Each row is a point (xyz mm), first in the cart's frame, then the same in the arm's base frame.
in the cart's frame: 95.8 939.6 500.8
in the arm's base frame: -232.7 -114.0 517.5
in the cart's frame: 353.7 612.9 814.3
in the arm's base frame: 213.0 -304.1 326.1
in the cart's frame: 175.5 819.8 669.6
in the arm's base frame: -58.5 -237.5 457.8
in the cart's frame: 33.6 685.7 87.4
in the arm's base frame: -399.6 180.3 164.2
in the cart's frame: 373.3 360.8 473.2
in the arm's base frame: 147.6 -32.8 6.2
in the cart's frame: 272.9 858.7 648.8
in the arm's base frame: 5.7 -167.3 506.7
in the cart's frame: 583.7 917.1 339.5
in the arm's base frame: 121.5 258.2 541.2
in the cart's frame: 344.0 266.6 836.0
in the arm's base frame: 306.5 -373.5 -0.9
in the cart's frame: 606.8 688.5 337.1
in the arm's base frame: 201.2 241.2 326.4
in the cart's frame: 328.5 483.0 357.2
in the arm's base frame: 25.8 62.2 87.0
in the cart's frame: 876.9 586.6 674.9
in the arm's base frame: 608.2 65.6 357.6
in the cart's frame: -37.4 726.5 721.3
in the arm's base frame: -193.8 -397.4 344.5
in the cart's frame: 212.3 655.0 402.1
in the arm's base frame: -100.1 -10.0 242.0
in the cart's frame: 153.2 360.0 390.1
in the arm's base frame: -77.5 -67.2 -52.7
